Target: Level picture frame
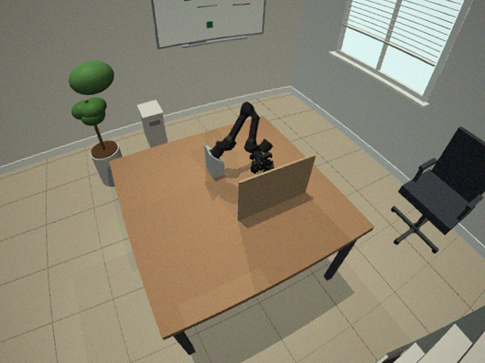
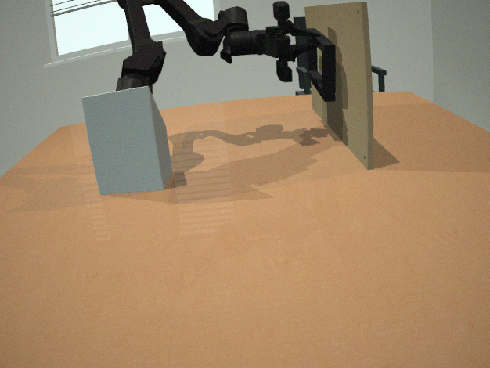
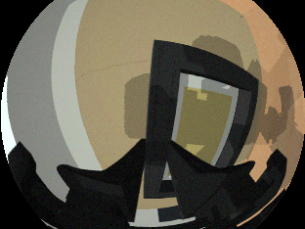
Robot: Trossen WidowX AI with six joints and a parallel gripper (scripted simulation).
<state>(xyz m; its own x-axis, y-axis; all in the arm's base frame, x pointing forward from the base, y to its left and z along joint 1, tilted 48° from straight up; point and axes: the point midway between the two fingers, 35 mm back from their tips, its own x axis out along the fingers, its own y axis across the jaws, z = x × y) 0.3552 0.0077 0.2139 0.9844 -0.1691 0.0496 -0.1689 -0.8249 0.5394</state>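
Right now the black picture frame is 5 cm below my gripper tip, 1 cm to the left of it and 1 cm ahead of it. Also, from my gripper tip: tan wall board: 7 cm below, 2 cm ahead.
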